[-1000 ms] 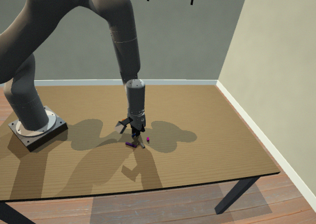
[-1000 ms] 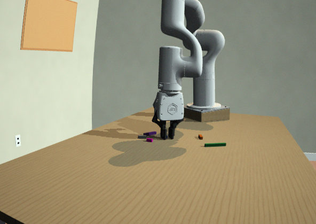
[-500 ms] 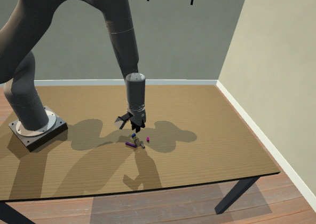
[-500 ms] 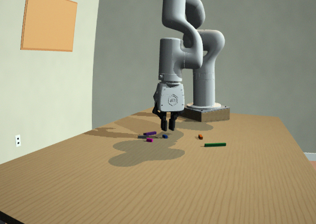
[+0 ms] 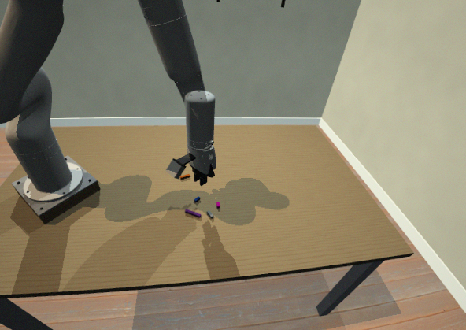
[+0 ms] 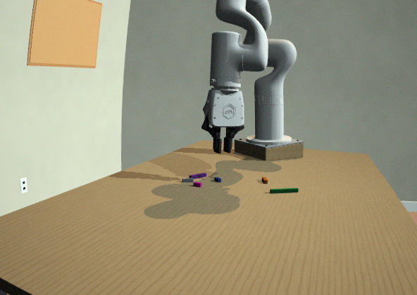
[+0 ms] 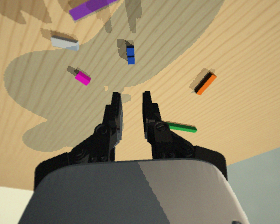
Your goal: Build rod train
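Right now the purple rod is 30 mm behind my hand, 80 mm to the right of it and 100 mm below it. Round my hand: grey rod (30 mm ahead, 90 mm to the right, 100 mm below); orange rod (70 mm behind, 110 mm to the left, 100 mm below); magenta rod (70 mm ahead, 40 mm to the right, 100 mm below).
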